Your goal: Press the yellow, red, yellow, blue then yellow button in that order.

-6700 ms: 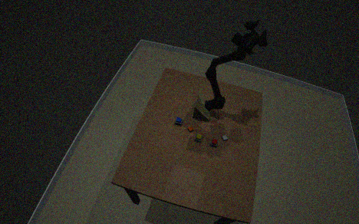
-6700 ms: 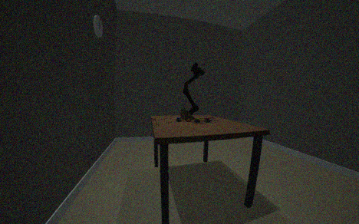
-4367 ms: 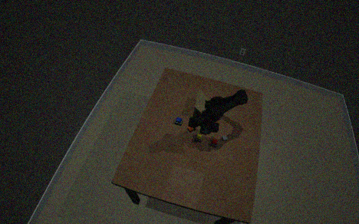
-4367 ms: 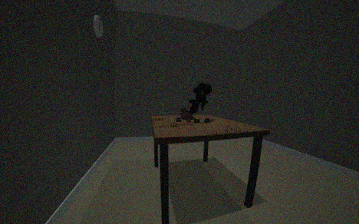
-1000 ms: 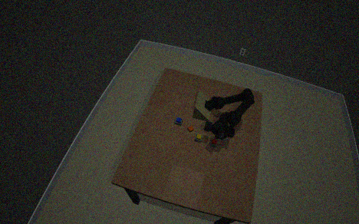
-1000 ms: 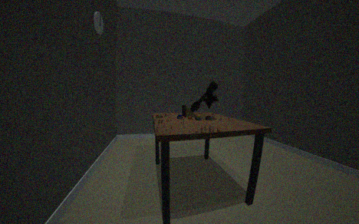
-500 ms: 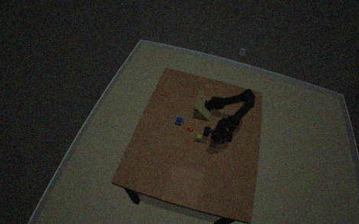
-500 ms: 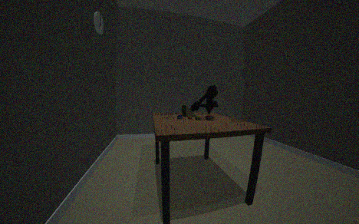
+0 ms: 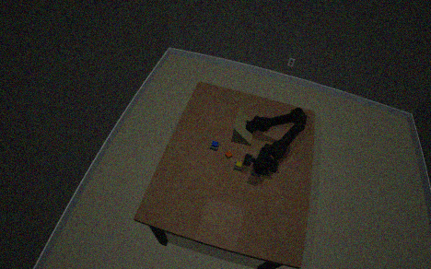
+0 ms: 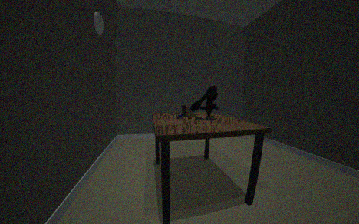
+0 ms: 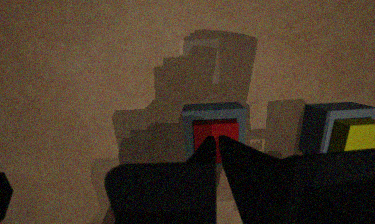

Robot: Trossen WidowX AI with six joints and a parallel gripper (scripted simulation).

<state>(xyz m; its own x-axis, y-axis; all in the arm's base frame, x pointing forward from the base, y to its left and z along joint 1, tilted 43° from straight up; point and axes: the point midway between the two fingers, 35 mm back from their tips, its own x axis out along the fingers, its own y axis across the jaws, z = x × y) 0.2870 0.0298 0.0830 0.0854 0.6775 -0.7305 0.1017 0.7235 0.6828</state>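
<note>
Now: gripper tip 1 cm above the red button. From my gripper tip the other things lie so: blue button 27 cm to the right, 13 cm behind; orange block 18 cm to the right, 9 cm behind, 2 cm below; yellow button 11 cm to the right, 2 cm behind.
</note>
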